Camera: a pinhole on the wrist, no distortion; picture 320 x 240 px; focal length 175.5 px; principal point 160.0 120.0 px. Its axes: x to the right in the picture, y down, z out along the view. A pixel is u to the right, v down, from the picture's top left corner.
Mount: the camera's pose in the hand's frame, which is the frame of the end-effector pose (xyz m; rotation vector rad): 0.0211 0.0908 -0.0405 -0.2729 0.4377 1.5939
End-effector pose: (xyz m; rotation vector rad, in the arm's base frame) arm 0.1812 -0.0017 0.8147 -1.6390 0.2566 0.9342
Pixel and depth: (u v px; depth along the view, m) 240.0 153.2 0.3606
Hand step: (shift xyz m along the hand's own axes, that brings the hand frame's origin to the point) -0.0270 0.3940 0.2192
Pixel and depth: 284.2 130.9 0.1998
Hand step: 0.0159 0.3048 0.0788
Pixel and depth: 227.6 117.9 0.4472
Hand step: 0.0532 0.4411 0.2850
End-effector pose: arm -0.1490 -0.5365 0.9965 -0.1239 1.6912 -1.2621
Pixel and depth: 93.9 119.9 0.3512
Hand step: 0.0624 0.1252 0.3309
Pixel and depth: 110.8 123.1 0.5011
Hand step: 0.0673 0.1830 0.4697
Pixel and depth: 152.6 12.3 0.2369
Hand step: 0.1873 0.1894 0.1596
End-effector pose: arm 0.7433 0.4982 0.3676 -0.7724 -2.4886 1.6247
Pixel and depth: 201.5 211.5 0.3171
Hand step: -0.1206 0.2919 0.2297
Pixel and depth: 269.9 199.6 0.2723
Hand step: -0.0902 0.3594 0.1437
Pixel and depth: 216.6 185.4 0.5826
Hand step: -0.1570 0.5078 0.4246
